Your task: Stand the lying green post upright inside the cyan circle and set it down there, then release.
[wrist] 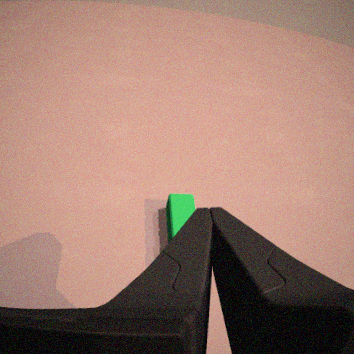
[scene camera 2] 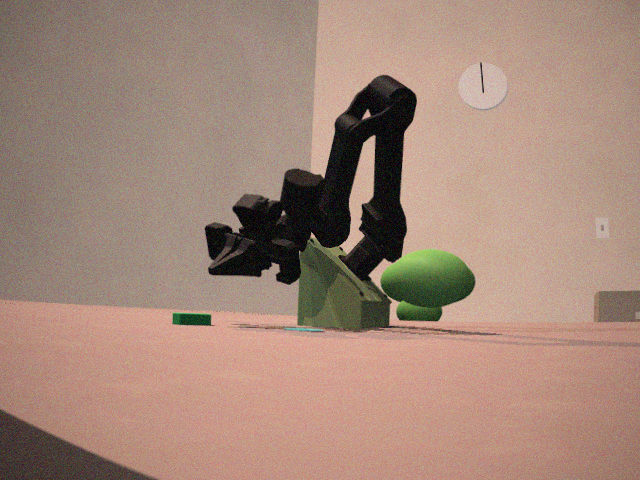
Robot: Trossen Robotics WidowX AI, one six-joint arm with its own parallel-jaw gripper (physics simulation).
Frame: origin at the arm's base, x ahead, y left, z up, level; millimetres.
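Seen in the pictures: gripper, fingertip midpoint: [wrist: 208, 218] [scene camera 2: 209, 271]; arm's base at its link origin: [scene camera 2: 354, 268].
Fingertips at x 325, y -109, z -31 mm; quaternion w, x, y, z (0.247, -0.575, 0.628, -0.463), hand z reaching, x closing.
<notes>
Offsets run from my fingertips to a thing's top centre. "*": to the spot under its first point.
The green post {dy -11, dx +25, dz -62 mm} [scene camera 2: 191, 319] [wrist: 181, 212] lies flat on the table, left of the cyan circle in the scene view and apart from it. In the wrist view its near part is hidden behind a finger. The cyan circle {* dy +122, dx -71, dz -78 mm} [scene camera 2: 303, 329] shows as a thin sliver on the table in front of the arm's base; it does not show in the wrist view. My gripper [scene camera 2: 210, 269] [wrist: 208, 218] is shut and empty, its fingertips meeting. It hangs above the table, higher than the post and slightly to the right of it in both views.
The arm's olive-green wedge base [scene camera 2: 330, 299] stands right behind the cyan circle. A large rounded green object [scene camera 2: 428, 277] sits on a smaller one [scene camera 2: 419, 311] to the right of the base. A tan box [scene camera 2: 612, 304] shows at the far right.
</notes>
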